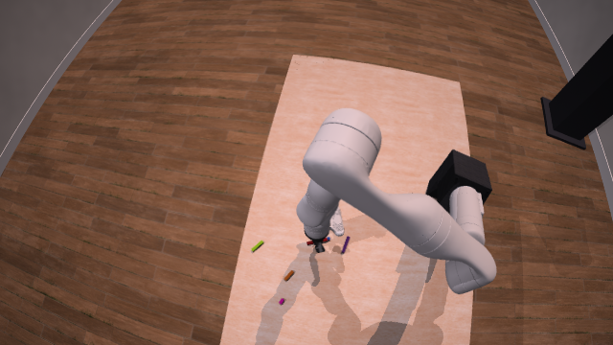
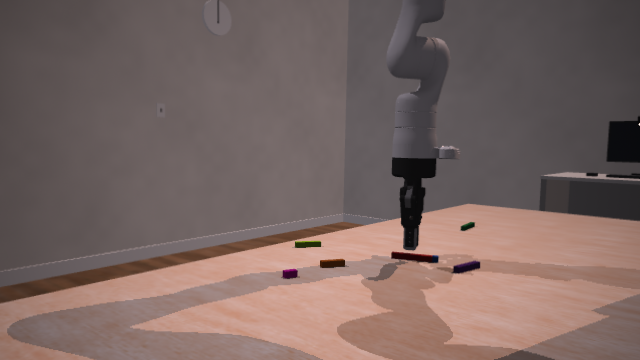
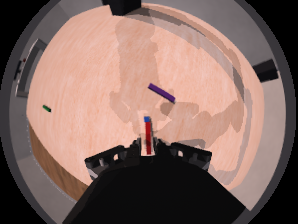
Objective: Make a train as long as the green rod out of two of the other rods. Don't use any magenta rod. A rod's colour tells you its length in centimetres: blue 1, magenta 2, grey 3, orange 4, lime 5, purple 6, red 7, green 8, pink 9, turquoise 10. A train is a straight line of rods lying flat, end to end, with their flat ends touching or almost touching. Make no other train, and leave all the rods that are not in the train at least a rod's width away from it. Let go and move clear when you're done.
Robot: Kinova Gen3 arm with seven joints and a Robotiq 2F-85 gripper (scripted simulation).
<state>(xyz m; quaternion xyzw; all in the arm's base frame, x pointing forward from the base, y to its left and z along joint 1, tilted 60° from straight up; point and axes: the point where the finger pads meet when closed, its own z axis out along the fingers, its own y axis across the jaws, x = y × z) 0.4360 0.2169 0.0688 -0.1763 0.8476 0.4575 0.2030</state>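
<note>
My gripper is now 30 mm above the red rod. Round my hand: orange rod 140 mm to the left, 50 mm ahead, 30 mm below; then blue rod 40 mm behind, 30 mm below, 20 mm to the right; then purple rod 100 mm behind, 30 mm below, 20 mm to the right.
</note>
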